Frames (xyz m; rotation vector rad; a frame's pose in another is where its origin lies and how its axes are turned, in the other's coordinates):
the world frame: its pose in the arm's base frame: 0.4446 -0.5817 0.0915 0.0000 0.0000 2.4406
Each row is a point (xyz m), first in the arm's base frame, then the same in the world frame.
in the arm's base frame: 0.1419 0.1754 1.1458
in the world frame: 0.7196 -0.3833 1.0543
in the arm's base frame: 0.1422 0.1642 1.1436
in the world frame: 0.7122 -0.3750 1.0521
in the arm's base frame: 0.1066 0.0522 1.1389
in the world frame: 0.6672 -0.2664 1.0474
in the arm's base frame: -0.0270 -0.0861 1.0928
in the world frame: 0.6800 -0.0746 1.0013
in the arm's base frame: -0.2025 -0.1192 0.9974
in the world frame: 0.7928 0.0639 0.9059
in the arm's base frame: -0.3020 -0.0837 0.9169
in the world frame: 0.8918 0.1010 0.8254
